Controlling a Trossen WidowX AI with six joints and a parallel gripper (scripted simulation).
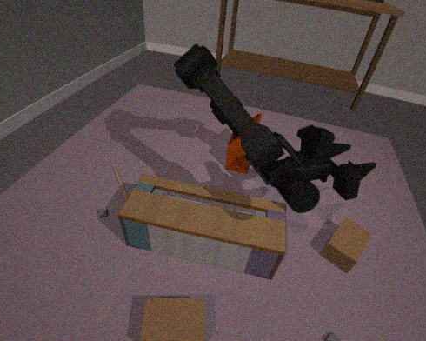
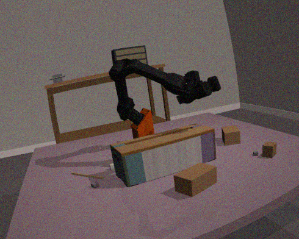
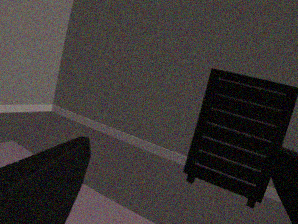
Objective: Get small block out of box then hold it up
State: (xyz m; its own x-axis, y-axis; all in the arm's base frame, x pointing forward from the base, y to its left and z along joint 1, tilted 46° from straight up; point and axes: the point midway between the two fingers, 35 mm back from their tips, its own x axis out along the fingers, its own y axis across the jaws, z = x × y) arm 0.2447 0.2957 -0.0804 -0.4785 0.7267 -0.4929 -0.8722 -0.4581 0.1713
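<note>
Now: the box 9 cm ahead of my gripper tip, 31 cm to the right of it and 23 cm below it. Round my gripper tip: thin stick (3 cm ahead, 62 cm to the right, 29 cm below); tan block (10 cm ahead, 28 cm to the right, 21 cm below).
</note>
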